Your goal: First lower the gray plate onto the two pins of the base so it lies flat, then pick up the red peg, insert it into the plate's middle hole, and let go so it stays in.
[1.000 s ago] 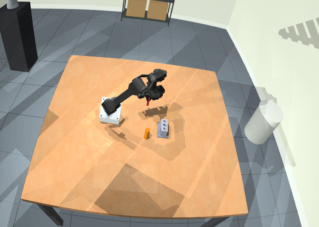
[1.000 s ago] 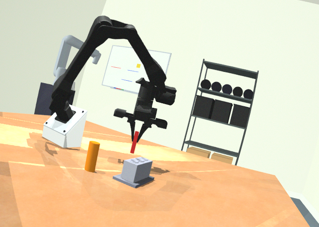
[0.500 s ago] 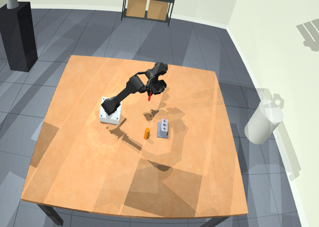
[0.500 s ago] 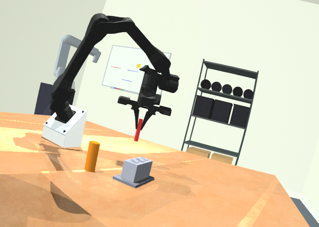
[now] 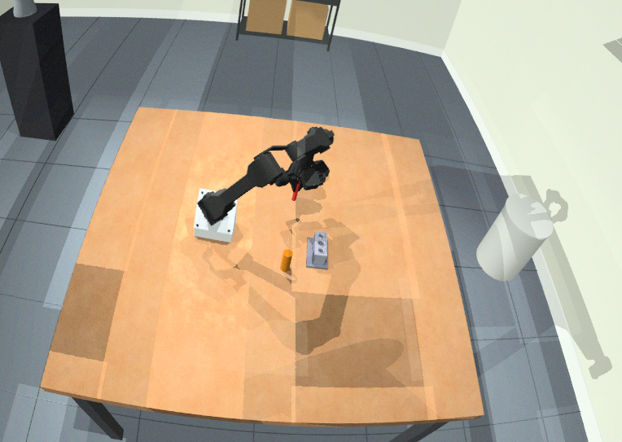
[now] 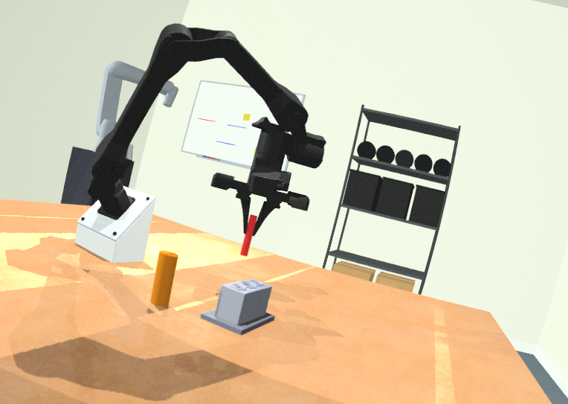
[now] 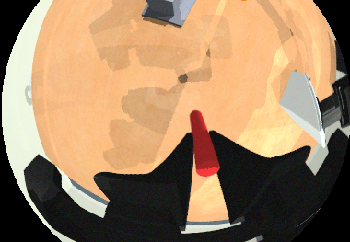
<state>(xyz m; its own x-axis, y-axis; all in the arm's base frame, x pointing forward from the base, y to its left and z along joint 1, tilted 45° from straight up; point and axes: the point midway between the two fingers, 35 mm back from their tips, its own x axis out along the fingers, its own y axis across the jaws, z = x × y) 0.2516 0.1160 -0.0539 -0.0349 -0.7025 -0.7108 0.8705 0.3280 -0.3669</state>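
Now: the gray plate 160 mm to the right of my gripper tip, 100 mm ahead of it and 70 mm below it. Also, from my gripper tip: orange cylinder: 240 mm to the right, 70 mm below; then red peg: right at my gripper tip; then base: 160 mm to the right, 100 mm below, 100 mm ahead.
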